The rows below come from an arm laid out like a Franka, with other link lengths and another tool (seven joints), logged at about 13 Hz.
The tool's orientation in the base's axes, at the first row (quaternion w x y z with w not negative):
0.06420 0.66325 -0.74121 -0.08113
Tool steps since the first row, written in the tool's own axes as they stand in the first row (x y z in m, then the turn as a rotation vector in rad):
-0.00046 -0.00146 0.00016 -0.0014 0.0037 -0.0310
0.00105 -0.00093 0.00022 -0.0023 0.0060 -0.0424
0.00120 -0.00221 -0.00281 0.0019 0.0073 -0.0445
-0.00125 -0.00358 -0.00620 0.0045 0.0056 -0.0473
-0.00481 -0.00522 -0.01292 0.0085 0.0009 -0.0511
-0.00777 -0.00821 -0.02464 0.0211 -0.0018 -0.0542
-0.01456 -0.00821 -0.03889 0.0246 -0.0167 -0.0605
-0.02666 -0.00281 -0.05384 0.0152 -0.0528 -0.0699
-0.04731 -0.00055 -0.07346 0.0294 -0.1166 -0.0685
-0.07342 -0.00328 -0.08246 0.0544 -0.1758 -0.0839
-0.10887 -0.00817 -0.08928 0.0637 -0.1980 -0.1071
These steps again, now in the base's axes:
0.00144 0.00031 -0.00045 0.0028 0.0007 0.0311
0.00074 -0.00114 -0.00042 0.0030 0.0014 0.0428
0.00259 -0.00153 0.00228 0.0017 -0.0027 0.0450
0.00488 0.00064 0.00535 0.0036 -0.0055 0.0474
0.00824 0.00377 0.01163 0.0085 -0.0101 0.0501
0.01385 0.00598 0.02252 0.0104 -0.0231 0.0524
0.01750 0.01222 0.03655 0.0258 -0.0284 0.0555
0.01664 0.02430 0.05244 0.0638 -0.0232 0.0574
0.02073 0.04437 0.07236 0.1240 -0.0441 0.0427
0.02813 0.06971 0.08093 0.1819 -0.0758 0.0453
0.03824 0.10417 0.08705 0.2072 -0.0882 0.0633

